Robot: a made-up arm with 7 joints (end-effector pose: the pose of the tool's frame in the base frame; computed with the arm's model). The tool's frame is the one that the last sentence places. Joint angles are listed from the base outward.
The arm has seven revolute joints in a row. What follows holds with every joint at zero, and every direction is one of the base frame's.
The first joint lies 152 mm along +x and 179 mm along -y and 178 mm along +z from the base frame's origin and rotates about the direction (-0.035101, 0.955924, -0.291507).
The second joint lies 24 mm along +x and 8 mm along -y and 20 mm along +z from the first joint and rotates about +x.
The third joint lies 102 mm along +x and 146 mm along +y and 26 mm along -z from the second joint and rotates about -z.
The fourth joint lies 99 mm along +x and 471 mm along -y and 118 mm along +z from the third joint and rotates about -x.
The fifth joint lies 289 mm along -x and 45 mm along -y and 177 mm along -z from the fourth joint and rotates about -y.
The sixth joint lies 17 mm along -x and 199 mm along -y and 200 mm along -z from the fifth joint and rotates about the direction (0.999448, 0.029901, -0.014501).
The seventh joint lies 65 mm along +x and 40 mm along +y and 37 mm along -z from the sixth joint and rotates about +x.
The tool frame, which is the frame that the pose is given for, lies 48 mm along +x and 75 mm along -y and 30 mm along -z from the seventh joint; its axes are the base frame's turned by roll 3.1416, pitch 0 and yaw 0 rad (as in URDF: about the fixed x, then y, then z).
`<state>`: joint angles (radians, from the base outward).
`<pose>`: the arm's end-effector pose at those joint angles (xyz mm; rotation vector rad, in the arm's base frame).
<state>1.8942 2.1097 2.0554 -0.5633 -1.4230 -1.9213 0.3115</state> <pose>931.0 -443.6 260.4 0.1251 1.1717 0.8356</pose>
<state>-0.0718 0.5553 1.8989 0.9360 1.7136 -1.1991 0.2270</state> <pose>-424.5 -52.3 634.9 0.9841 -0.6641 -0.1057</pose>
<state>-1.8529 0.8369 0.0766 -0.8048 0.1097 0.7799 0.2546</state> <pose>381.5 107.4 214.4 -0.1779 -1.7468 0.0357</pose>
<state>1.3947 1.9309 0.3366 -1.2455 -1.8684 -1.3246 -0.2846</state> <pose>203.8 157.9 450.4 -1.7669 0.0968 -0.4159</pose>
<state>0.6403 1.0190 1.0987 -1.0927 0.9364 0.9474 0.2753</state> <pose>-12.3 -35.3 117.3 -0.5038 1.7765 -1.6576</pose>
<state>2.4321 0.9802 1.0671 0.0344 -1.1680 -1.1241 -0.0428</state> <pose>686.8 222.2 551.3 0.5363 0.8399 2.0961</pose>
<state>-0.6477 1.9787 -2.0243 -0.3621 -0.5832 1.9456 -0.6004</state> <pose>476.1 187.3 825.6 -0.1171 -2.8249 0.0791</pose>
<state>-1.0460 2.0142 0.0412 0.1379 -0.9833 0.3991 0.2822</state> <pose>197.0 308.0 -328.3 -0.8374 -1.5719 0.8391</pose>
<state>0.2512 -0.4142 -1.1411 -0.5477 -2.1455 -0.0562 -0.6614</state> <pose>642.1 -755.1 120.2 -0.0873 1.5771 -1.8812</pose>
